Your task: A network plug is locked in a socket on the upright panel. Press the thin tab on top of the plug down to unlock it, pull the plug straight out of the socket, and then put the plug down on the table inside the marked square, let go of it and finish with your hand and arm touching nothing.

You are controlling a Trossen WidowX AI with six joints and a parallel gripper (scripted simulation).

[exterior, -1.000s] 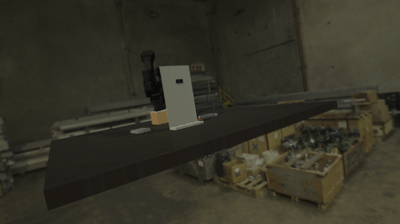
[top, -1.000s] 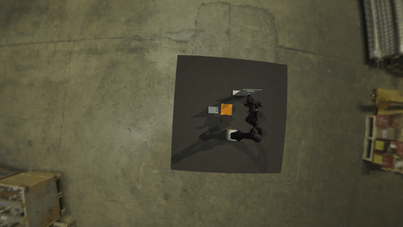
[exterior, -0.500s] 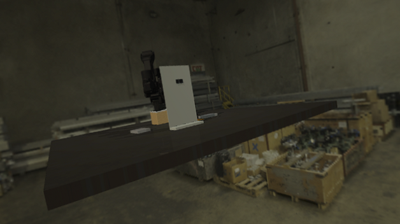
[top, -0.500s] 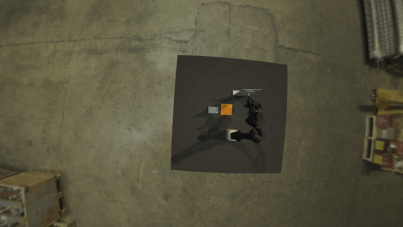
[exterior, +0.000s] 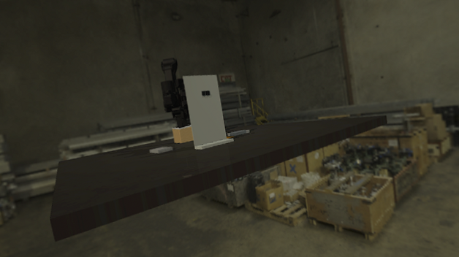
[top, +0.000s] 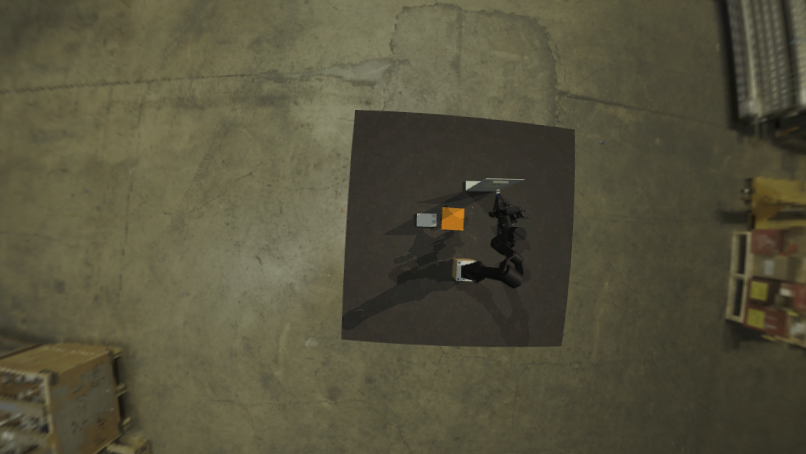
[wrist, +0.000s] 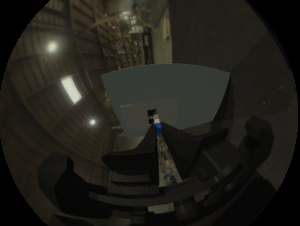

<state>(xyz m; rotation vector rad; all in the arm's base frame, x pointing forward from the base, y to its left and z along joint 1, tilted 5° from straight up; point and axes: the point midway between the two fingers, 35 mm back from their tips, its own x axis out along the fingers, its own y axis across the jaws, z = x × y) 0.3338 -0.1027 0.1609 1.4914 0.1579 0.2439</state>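
The orange marked square lies 220 mm below my gripper tip, 160 mm to the left of it and 110 mm behind it. From my gripper tip the other things lie so: upright grey panel: 90 mm below, 60 mm ahead, 10 mm to the left.
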